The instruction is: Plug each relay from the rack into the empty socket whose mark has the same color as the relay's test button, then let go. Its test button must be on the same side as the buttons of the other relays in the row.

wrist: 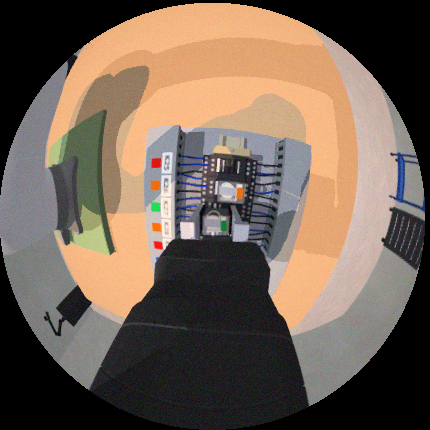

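Seen in the pictures: gripper, between the fingertips: (216, 213); arm's base, origin of its link: (62, 195).
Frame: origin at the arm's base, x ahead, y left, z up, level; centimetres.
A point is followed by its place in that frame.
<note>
My gripper (216, 213) @[x 39.8, y -0.2, z 3.0 cm] is shut on a relay (215, 223) @[x 39.8, y -0.5, z 5.8 cm] with a green test button on its right side. The held relay is over the socket row, just below the orange-button relay in the view; its height and its underside cannot be made out. The relay with the orange test button (240, 193) @[x 42.0, y 2.7, z 5.3 cm] sits in the row, button also on the right. A black socket (228, 166) @[x 40.8, y 5.5, z 0.8 cm] above it in the view is empty. Colour marks run down the left: a red mark (156, 163) @[x 31.8, y 5.3, z 2.6 cm], an orange mark (155, 185) @[x 31.8, y 2.5, z 2.6 cm], a green mark (155, 207) @[x 31.8, y -0.4, z 2.6 cm] and more below.
Slotted grey wire ducts (178, 150) @[x 34.1, y 7.2, z 1.1 cm] (295, 160) @[x 49.3, y 7.7, z 2.6 cm] flank the sockets, with blue and black wires between. A beige end clamp (232, 150) @[x 41.0, y 7.4, z 2.4 cm] stands at the row's top end. A green board (90, 142) @[x 13.8, y 11.0, z -0.3 cm] with a dark grey object (66, 197) @[x 7.9, y 0.1, z 2.8 cm] is at the left.
</note>
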